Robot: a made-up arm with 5 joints.
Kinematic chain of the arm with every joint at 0, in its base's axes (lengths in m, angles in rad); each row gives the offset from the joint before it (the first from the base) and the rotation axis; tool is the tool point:
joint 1: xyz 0 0 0.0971 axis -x
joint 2: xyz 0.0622 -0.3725 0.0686 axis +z
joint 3: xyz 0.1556 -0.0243 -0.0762 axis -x
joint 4: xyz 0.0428 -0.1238 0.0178 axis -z
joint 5: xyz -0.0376 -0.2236 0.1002 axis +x
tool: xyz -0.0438 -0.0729 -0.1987
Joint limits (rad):
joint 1: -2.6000..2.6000
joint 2: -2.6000..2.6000
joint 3: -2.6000..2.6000
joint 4: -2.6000..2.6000
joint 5: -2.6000..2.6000
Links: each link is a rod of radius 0.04 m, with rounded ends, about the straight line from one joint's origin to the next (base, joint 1, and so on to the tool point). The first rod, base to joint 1, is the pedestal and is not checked.
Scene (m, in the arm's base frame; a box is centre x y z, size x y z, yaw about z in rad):
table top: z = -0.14
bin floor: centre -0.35 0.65 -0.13 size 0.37 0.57 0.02 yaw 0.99
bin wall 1: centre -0.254 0.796 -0 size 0.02 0.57 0.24 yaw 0.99
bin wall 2: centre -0.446 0.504 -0 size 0.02 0.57 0.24 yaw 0.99
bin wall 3: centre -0.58 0.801 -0 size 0.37 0.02 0.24 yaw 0.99
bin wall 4: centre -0.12 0.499 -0 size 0.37 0.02 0.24 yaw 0.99
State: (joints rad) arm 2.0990 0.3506 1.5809 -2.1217 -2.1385
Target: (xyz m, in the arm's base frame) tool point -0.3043 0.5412 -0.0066
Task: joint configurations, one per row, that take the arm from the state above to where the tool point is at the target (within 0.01 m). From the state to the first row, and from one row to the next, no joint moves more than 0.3 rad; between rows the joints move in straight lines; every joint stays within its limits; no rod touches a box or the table.
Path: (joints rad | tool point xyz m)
1: 2.1023 0.1592 1.4589 -1.8426 -2.0735 | 0.5865 0.1330 0.0715
2: 2.1056 -0.0322 1.3370 -1.5635 -2.0085 | 0.6384 0.3241 0.1404
3: 2.1090 -0.2237 1.2150 -1.2844 -1.9436 | 0.6150 0.5177 0.2371
4: 2.1123 -0.4151 1.0931 -1.0053 -1.8786 | 0.5102 0.6846 0.3366
5: 2.1156 -0.6065 0.9711 -0.7262 -1.8136 | 0.3371 0.7974 0.4116
6: 2.1189 -0.7979 0.8492 -0.4471 -1.7486 | 0.1272 0.8369 0.4405
7: 2.1222 -0.9893 0.7272 -0.1680 -1.6837 | -0.0769 0.7976 0.4142
8: 2.1256 -1.1807 0.6052 0.1111 -1.6187 | -0.2315 0.6906 0.3399
9: 2.1289 -1.3722 0.4833 0.3902 -1.5537 | -0.3043 0.5412 0.2396
10: 2.3262 -1.4342 0.4945 0.3644 -1.5585 | -0.3046 0.5548 0.1161
11: 2.5234 -1.4963 0.5057 0.3387 -1.5632 | -0.3043 0.5412 -0.0066

